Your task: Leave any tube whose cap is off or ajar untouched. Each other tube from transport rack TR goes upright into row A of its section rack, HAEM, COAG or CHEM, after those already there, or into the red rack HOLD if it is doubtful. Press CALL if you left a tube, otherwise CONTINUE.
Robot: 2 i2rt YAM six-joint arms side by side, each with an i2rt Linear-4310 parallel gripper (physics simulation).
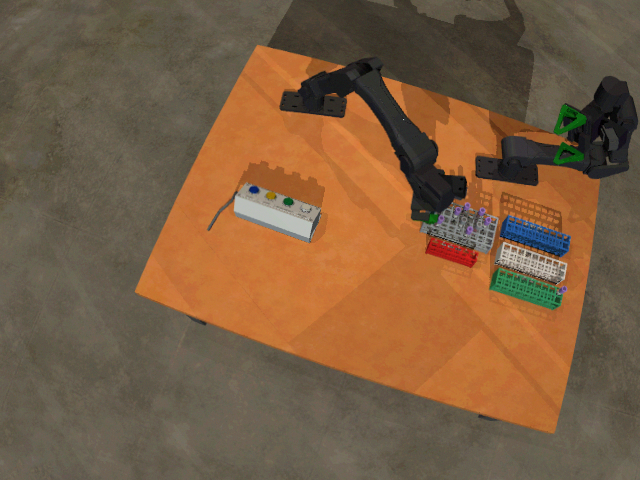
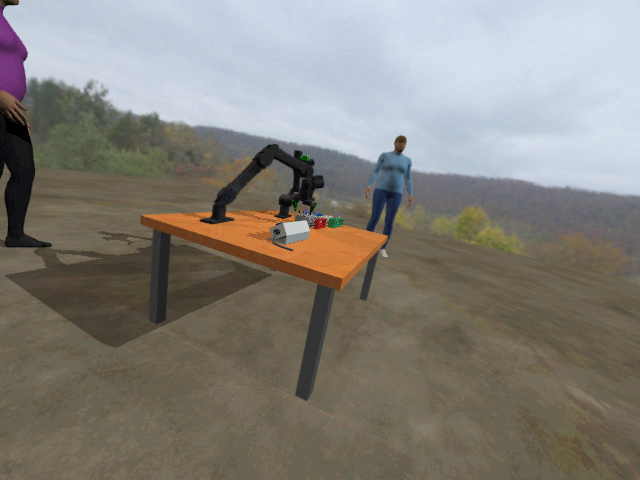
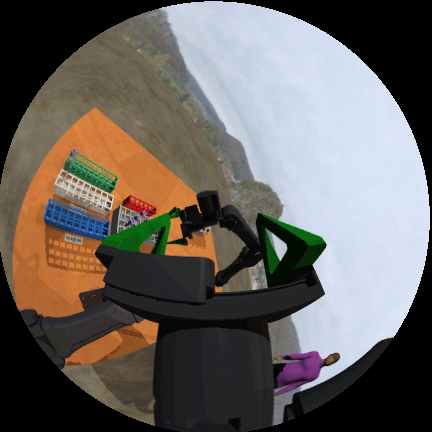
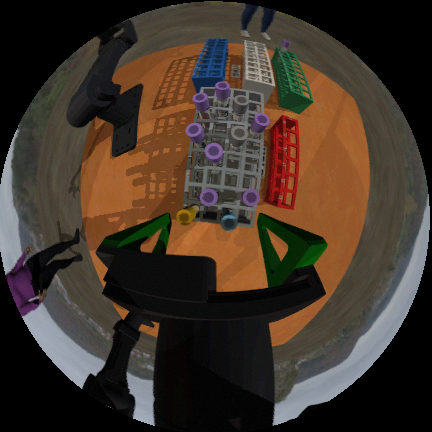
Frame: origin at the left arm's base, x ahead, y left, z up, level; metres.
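Seen in the pictures: left gripper, fingertip midpoint: (image 1: pixel 555 148) (image 3: pixel 212 217); right gripper, fingertip midpoint: (image 2: pixel 303 212) (image 4: pixel 213 217); left arm's base, link origin: (image 1: pixel 506 171) (image 2: pixel 283 216) (image 4: pixel 127 115); right arm's base, link origin: (image 1: pixel 313 104) (image 2: pixel 218 220).
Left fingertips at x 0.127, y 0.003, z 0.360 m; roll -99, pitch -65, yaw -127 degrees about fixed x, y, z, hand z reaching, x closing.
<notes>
Offsets run from my left fingertips to a thing's top centre. "*": to the spot under its first point.
The grey transport rack (image 1: pixel 465 240) (image 4: pixel 248 221) holds several purple-capped tubes {dz -0.266, dx +0.063, dy -0.175 m} (image 4: pixel 214 152), two grey-capped ones {dz -0.266, dx +0.098, dy -0.117 m} (image 4: pixel 241 104) {dz -0.266, dx +0.088, dy -0.159 m} (image 4: pixel 239 136), a yellow-capped tube {dz -0.266, dx +0.028, dy -0.234 m} (image 4: pixel 186 216) and a light-blue-capped tube {dz -0.266, dx +0.070, dy -0.243 m} (image 4: pixel 229 220). I cannot tell whether any cap is ajar. My right gripper (image 4: pixel 213 217) (image 2: pixel 305 206) is open and empty above the rack's near end. My left gripper (image 1: pixel 562 138) is open and empty, raised away from the racks. The blue rack {dz -0.303, dx +0.084, dy +0.071 m} (image 1: pixel 535 237) stands by the HAEM label {* dz -0.358, dx +0.042, dy +0.078 m} (image 3: pixel 73 240). A purple-capped tube {dz -0.266, dx +0.249, dy +0.129 m} (image 1: pixel 563 289) (image 4: pixel 285 45) stands at the green rack's far end.
The white rack {dz -0.303, dx +0.167, dy +0.056 m} (image 4: pixel 257 85) stands between the blue and green racks {* dz -0.325, dx +0.220, dy -0.054 m} (image 4: pixel 296 101). The red rack {dz -0.303, dx +0.162, dy -0.176 m} (image 4: pixel 275 197) (image 1: pixel 452 254) stands beside the transport rack. The button box {dz -0.276, dx +0.100, dy -0.653 m} (image 1: pixel 273 219) has blue, yellow, green and white buttons; their labels are unreadable. A cable {* dz -0.354, dx +0.107, dy -0.815 m} (image 1: pixel 220 211) trails from it.
</notes>
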